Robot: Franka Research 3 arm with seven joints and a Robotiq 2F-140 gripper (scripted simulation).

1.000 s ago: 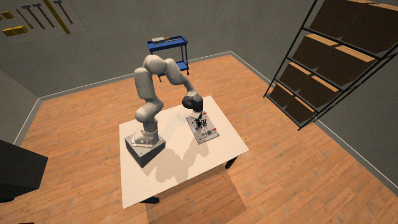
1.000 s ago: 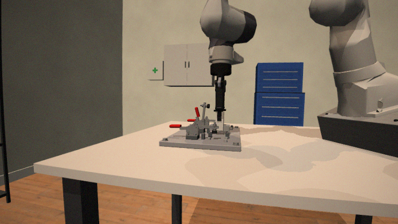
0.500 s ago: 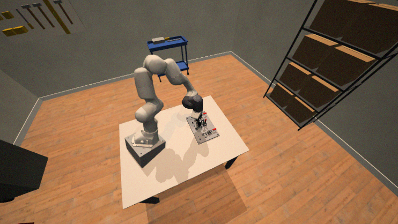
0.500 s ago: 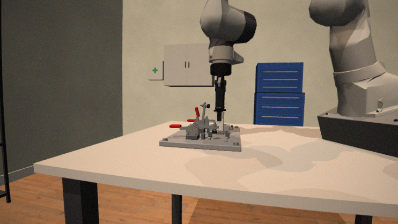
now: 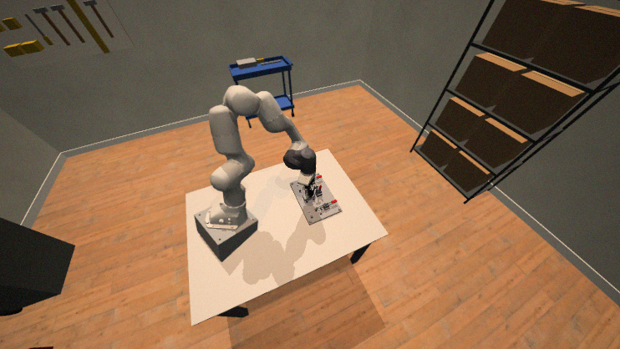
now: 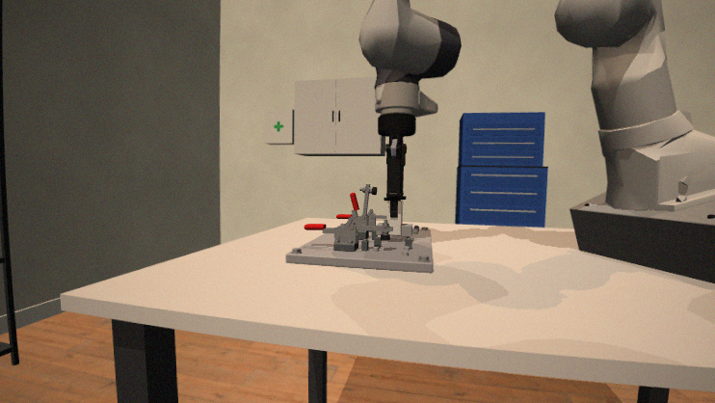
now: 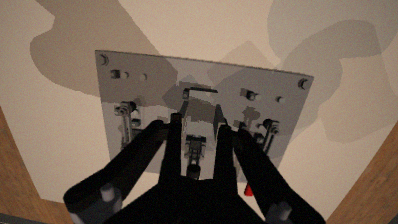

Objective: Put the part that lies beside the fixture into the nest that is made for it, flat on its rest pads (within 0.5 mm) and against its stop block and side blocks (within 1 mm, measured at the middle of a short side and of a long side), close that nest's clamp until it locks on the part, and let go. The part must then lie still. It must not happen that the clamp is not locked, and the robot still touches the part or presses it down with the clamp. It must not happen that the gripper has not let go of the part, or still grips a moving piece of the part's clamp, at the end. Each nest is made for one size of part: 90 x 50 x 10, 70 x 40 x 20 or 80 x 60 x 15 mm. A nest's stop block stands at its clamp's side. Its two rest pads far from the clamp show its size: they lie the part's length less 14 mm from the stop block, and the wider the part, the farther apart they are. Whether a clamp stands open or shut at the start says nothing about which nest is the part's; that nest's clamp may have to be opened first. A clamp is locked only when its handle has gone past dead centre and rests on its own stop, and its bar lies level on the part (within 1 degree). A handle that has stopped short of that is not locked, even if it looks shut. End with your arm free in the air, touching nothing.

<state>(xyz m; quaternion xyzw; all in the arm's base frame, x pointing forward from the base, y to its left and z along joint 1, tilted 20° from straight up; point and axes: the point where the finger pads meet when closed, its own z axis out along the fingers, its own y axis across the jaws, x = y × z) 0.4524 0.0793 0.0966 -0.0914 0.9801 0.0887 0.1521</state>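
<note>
The grey block part lies 3 cm below my hand. The rest, counted from my hand: grey fixture plate: 6 cm below, 4 cm ahead, 1 cm to the left.
</note>
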